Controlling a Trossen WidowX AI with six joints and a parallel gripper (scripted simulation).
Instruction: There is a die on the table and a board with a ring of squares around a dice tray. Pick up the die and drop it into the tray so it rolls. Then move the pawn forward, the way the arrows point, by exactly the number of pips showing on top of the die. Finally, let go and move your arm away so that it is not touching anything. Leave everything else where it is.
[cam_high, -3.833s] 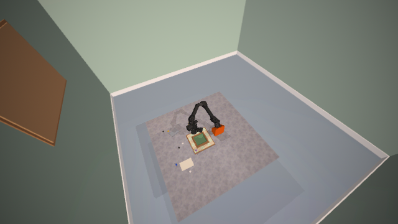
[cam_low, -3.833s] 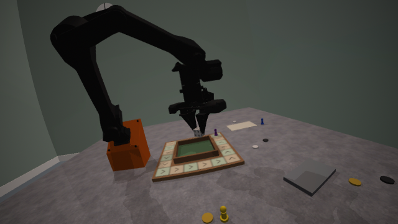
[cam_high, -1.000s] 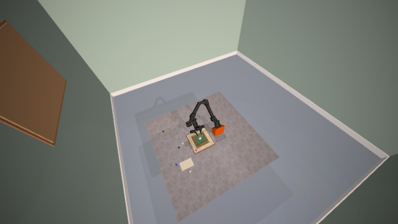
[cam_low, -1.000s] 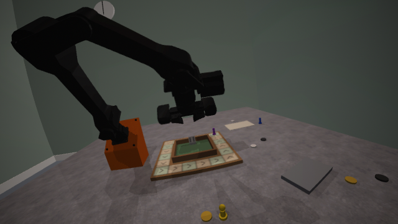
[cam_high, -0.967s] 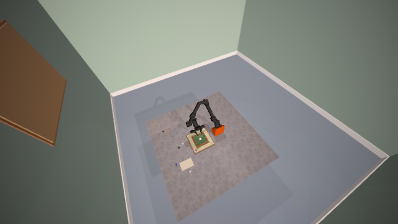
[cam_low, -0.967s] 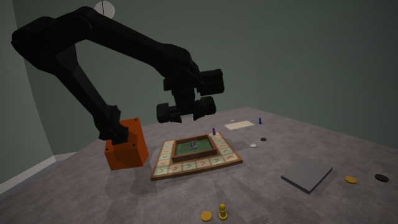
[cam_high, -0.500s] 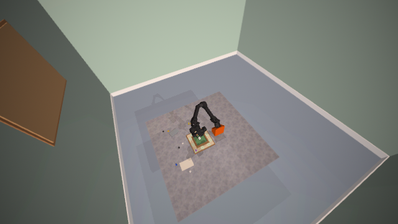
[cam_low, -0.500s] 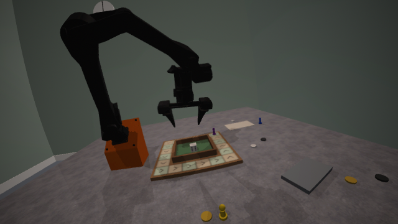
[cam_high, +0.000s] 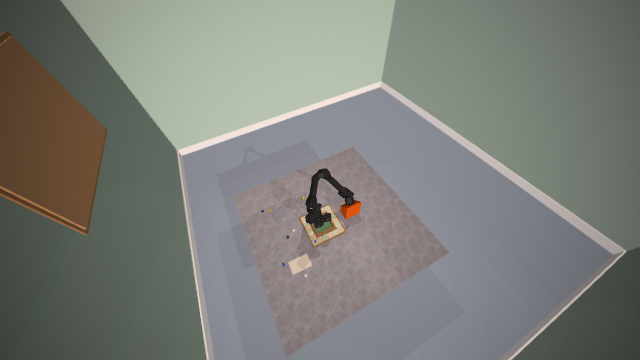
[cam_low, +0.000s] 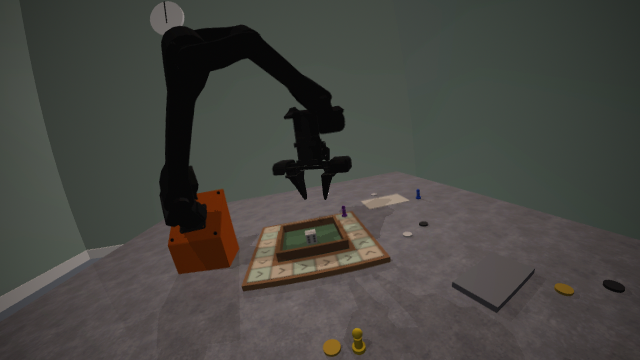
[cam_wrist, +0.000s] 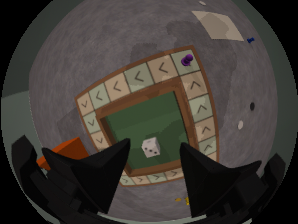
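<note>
My gripper tip is now 90 mm short of the purple pawn, 80 mm to the right of it and 80 mm above it. Also, from my gripper tip: green dice tray 30 mm behind, 30 mm to the right, 100 mm below; cream card 260 mm ahead, 160 mm to the left, 100 mm below; white die 30 mm behind, 40 mm to the right, 80 mm below.
</note>
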